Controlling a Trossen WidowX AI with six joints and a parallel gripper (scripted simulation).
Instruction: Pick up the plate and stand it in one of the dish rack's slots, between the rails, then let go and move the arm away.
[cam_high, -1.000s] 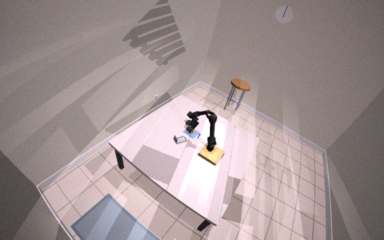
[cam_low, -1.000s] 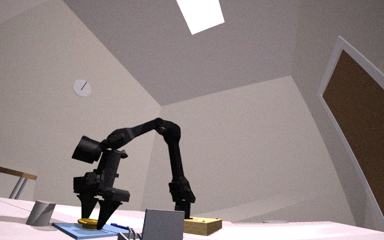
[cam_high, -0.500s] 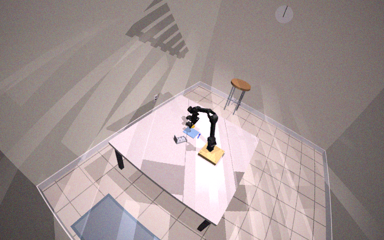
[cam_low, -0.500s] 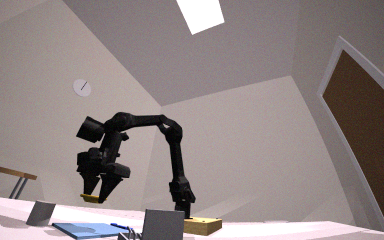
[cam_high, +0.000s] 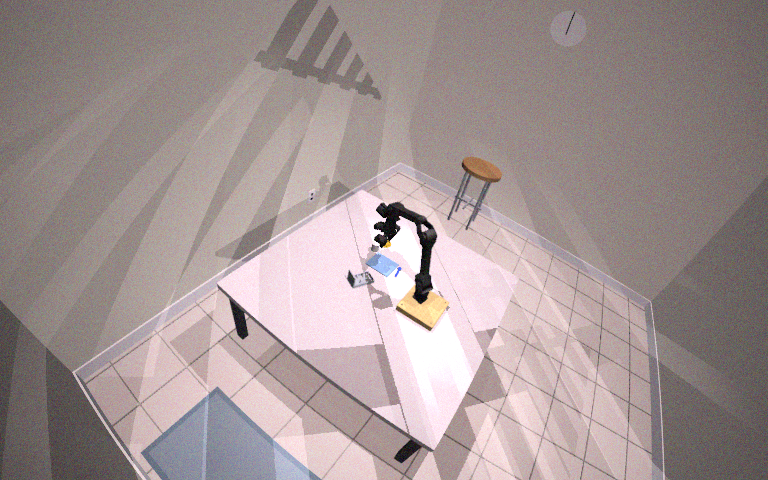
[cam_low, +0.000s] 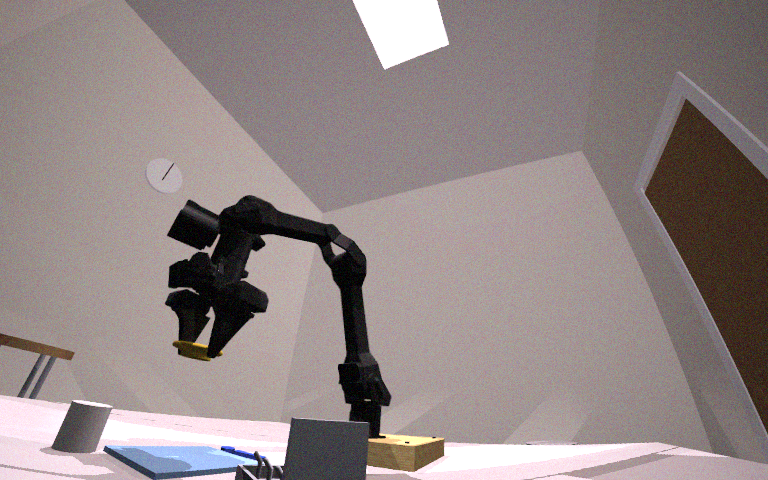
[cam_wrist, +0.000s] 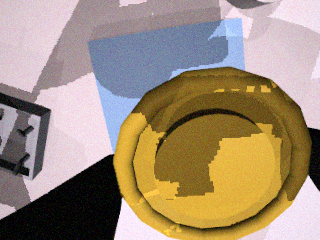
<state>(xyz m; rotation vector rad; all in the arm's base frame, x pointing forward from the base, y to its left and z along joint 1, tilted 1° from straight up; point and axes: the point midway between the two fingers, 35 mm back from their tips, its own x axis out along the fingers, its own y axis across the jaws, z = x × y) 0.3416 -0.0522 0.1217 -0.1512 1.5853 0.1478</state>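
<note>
My gripper tip is now 200 mm to the right of the grey dish rack, 110 mm above it and 40 mm past it. From my gripper tip the other things lie so: yellow plate 10 mm above; then blue mat 130 mm below, 30 mm behind, 10 mm to the left; then cup 110 mm below, 90 mm ahead, 40 mm to the right.
</note>
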